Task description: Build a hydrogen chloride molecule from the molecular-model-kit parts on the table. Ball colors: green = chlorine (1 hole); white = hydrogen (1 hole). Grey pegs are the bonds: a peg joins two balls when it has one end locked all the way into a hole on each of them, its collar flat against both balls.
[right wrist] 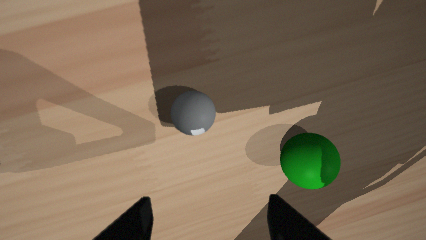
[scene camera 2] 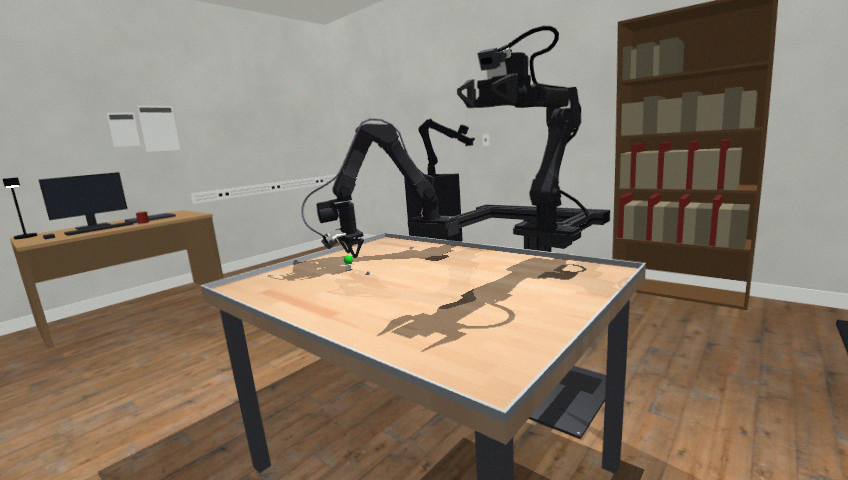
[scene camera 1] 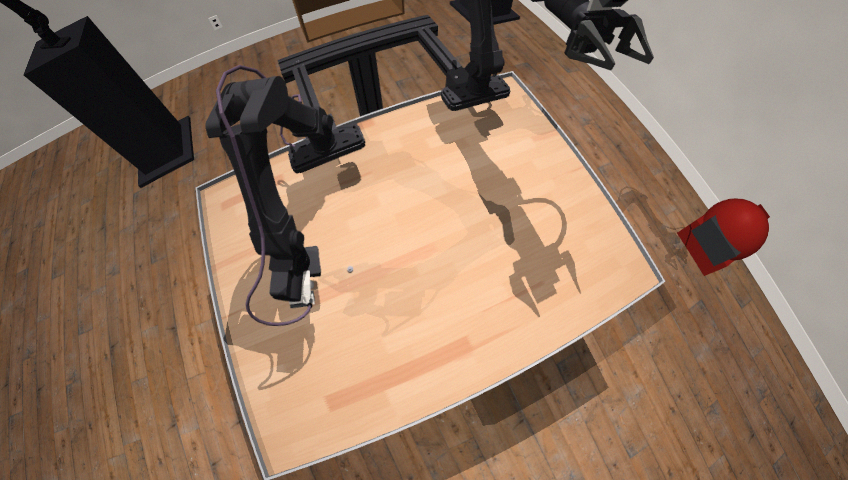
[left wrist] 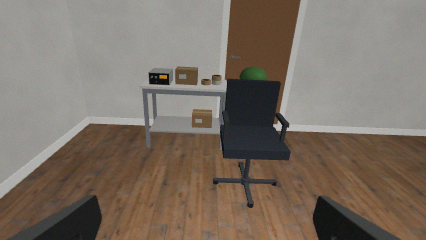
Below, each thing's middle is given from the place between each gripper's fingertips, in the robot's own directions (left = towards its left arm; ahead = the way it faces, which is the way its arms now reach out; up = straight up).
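The green ball (right wrist: 309, 160) is 4 cm below my right hand (scene camera 2: 352, 255), and I see that it is also 3 cm behind that hand and 7 cm to the right of it.
My left hand (scene camera 1: 633, 63) is 530 mm above the green ball, 150 mm past it and 710 mm to the left of it.
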